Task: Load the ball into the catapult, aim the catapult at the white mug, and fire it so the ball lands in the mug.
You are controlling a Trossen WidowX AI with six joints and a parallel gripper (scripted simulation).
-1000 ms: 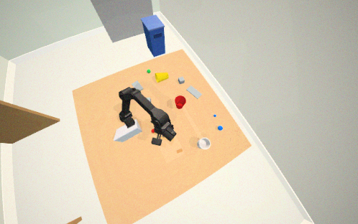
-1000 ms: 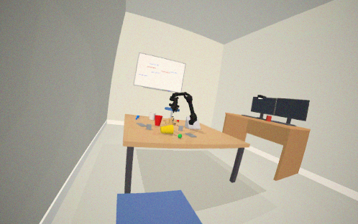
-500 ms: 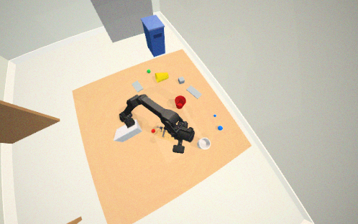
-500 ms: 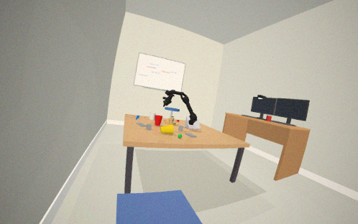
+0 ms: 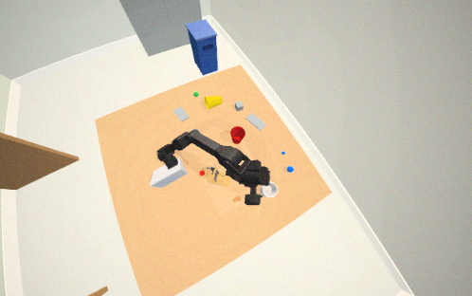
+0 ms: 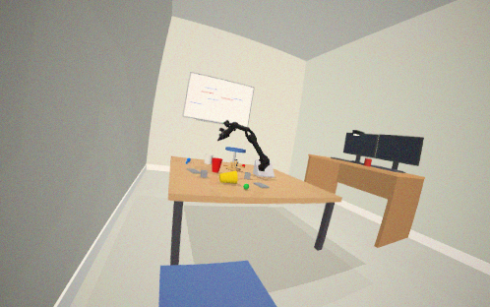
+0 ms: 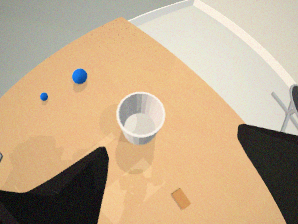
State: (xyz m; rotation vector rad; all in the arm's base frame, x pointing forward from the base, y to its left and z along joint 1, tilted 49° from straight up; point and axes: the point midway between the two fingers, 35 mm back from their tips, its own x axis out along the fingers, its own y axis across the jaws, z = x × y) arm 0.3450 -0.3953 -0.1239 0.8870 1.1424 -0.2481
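Now: gripper tip 24 cm to the right of the red ball, 22 cm past it and 21 cm above it. Also, from my gripper tip: white mug: 24 cm below, 8 cm ahead, 5 cm to the right; tan wooden catapult: 22 cm below, 21 cm to the left, 17 cm behind; small wooden block: 27 cm below, 11 cm behind.
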